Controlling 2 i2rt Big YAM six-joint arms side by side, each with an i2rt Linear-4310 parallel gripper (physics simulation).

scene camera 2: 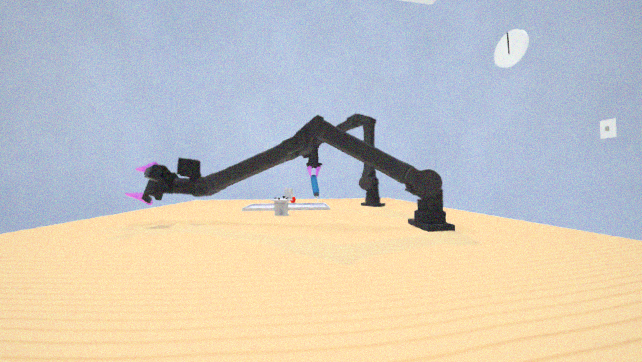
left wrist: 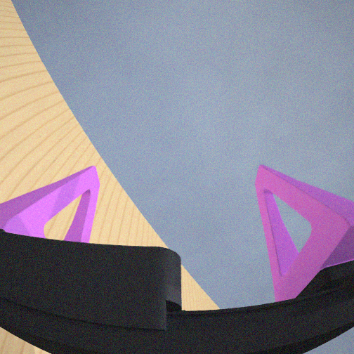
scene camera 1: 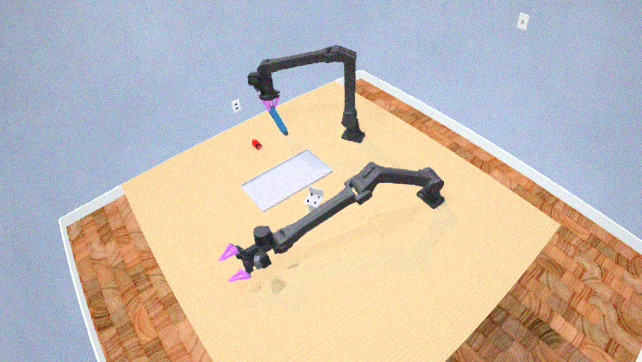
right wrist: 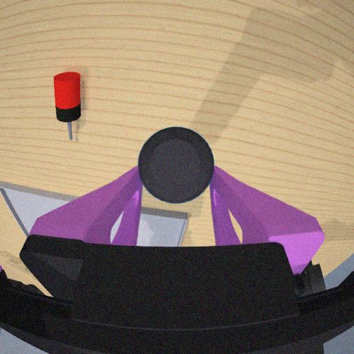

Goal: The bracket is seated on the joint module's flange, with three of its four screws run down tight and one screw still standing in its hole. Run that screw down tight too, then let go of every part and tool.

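Frame: origin at the left arm's base, x right, y ahead, z up, level; metres.
Seen in the pictures: left gripper, fingertip midpoint: (scene camera 2: 131, 181) (scene camera 1: 224, 271); right gripper, fingertip midpoint: (scene camera 2: 313, 177) (scene camera 1: 272, 109); left arm's base, origin of the base link: (scene camera 2: 429, 226) (scene camera 1: 430, 197); right arm's base, origin of the base link: (scene camera 2: 372, 205) (scene camera 1: 353, 136).
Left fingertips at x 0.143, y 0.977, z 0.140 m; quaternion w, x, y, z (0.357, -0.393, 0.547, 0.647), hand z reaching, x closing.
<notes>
Pixels of each thing's top centre, then the offset from my left fingertips to it.
- pale joint module, middle of its top: (scene camera 2: 281, 199) (scene camera 1: 313, 199) dx +0.146, dy -0.505, dz -0.076 m
- shallow pale tray, middle of its top: (scene camera 1: 286, 177) (scene camera 2: 287, 204) dx +0.389, dy -0.508, dz -0.124 m
- black screwdriver, middle of its top: (scene camera 1: 258, 144) (scene camera 2: 292, 197) dx +0.692, dy -0.514, dz -0.106 m
The white bracket (scene camera 1: 316, 192) (scene camera 2: 288, 192) sits on the pale joint module (scene camera 1: 312, 207) (scene camera 2: 281, 208), with dark screw heads on its flat plate. Which screw stands up is too small to tell. My right gripper (scene camera 1: 271, 107) (scene camera 2: 313, 175) (right wrist: 175, 175) is shut on the blue screwdriver (scene camera 1: 278, 121) (scene camera 2: 315, 185) (right wrist: 176, 155) near its dark butt end. The screwdriver hangs above the table, shaft downward and somewhat tilted in scene camera 1, behind the tray and apart from the bracket. My left gripper (scene camera 1: 225, 270) (scene camera 2: 132, 181) (left wrist: 177, 174) is open and empty, raised above the table, well away from the bracket.
A shallow pale tray (scene camera 1: 286, 180) (scene camera 2: 260, 206) (right wrist: 50, 210) lies between the bracket and the held screwdriver. A red and black screwdriver (scene camera 1: 256, 144) (scene camera 2: 293, 199) (right wrist: 67, 91) lies on the table beyond the tray. The left forearm (scene camera 1: 320, 212) passes close by the joint module in scene camera 1.
</notes>
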